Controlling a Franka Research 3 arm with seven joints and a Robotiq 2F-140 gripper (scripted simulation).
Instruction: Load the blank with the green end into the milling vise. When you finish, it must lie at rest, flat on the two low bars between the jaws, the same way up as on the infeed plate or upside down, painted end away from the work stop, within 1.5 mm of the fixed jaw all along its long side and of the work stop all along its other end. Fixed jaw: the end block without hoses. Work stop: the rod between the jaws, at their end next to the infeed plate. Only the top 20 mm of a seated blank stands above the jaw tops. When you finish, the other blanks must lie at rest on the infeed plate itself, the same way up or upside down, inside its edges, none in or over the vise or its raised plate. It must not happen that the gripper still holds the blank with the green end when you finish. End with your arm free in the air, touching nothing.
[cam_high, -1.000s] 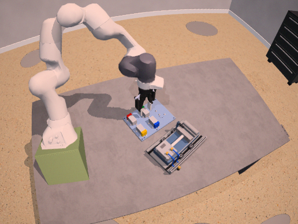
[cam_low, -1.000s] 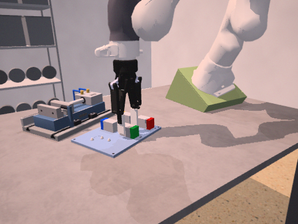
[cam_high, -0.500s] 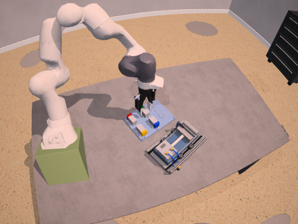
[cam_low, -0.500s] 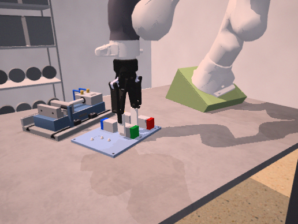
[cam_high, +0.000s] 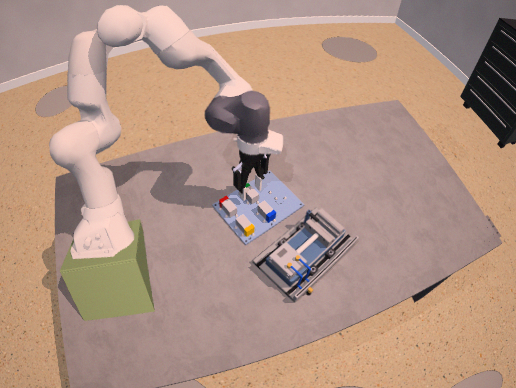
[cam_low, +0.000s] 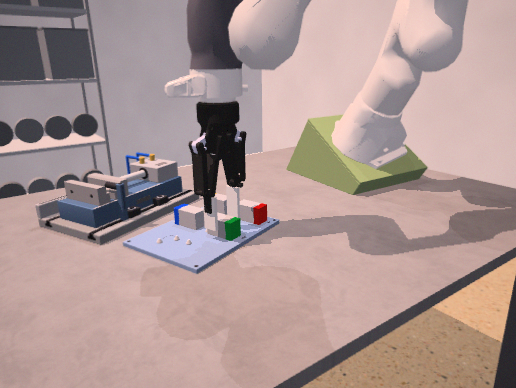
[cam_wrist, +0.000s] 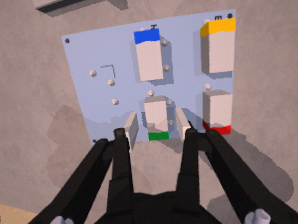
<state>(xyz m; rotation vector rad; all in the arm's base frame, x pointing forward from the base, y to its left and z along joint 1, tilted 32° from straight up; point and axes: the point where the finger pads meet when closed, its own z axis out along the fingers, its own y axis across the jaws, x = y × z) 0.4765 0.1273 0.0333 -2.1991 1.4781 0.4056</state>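
The green-ended blank is 4 cm below my hand. Also, from my hand: red-ended blank (9 cm behind, 3 cm to the right, 4 cm below); blue-ended blank (3 cm ahead, 8 cm to the right, 4 cm below); light blue infeed plate (2 cm ahead, 4 cm to the right, 6 cm below).
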